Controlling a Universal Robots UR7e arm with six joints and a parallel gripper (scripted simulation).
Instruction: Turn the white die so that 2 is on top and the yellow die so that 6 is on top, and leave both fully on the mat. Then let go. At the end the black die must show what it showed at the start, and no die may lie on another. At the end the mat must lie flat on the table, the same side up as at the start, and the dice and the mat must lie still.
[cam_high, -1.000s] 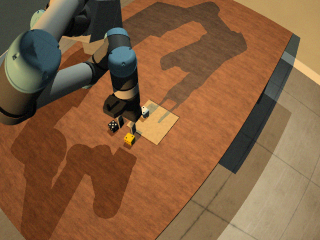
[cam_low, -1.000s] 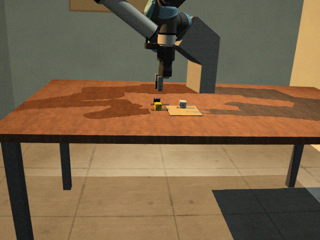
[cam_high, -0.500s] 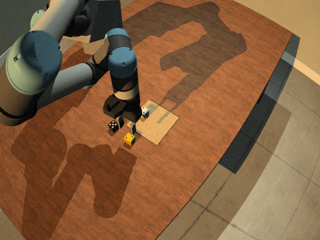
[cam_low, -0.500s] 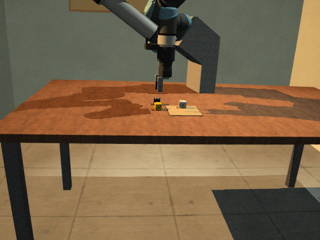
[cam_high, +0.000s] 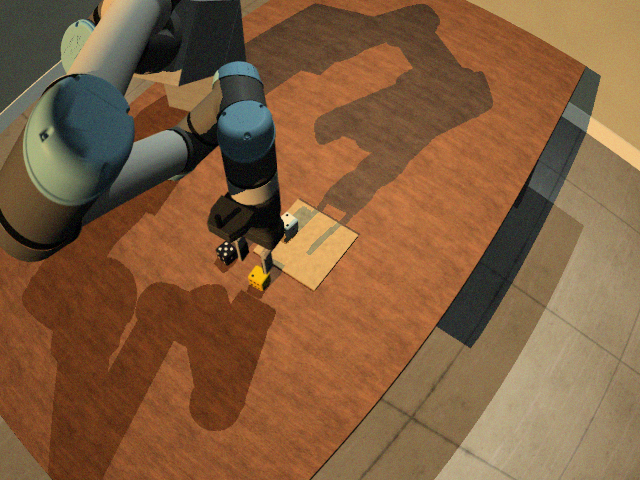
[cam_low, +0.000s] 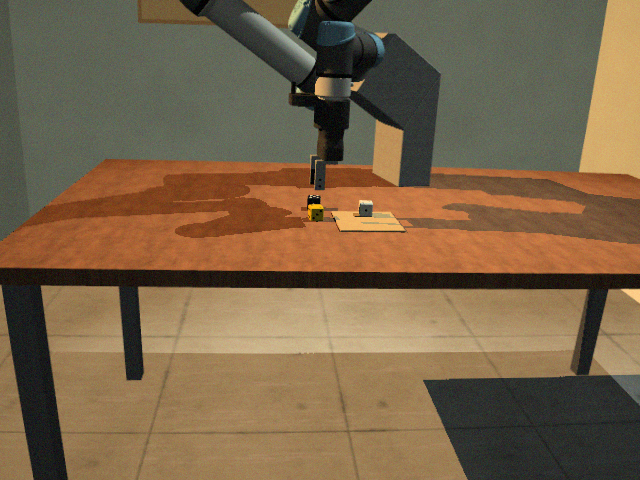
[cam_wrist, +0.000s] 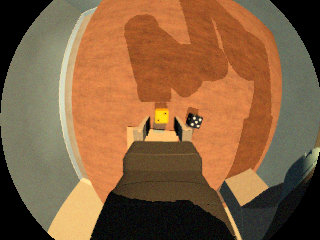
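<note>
The yellow die is 80 mm below my hand. The rest, counted from my hand: white die 20 mm behind, 120 mm to the left, 70 mm below; then tan mat 20 mm ahead, 110 mm to the left, 90 mm below; then black die 80 mm behind, 10 mm to the left, 80 mm below.
</note>
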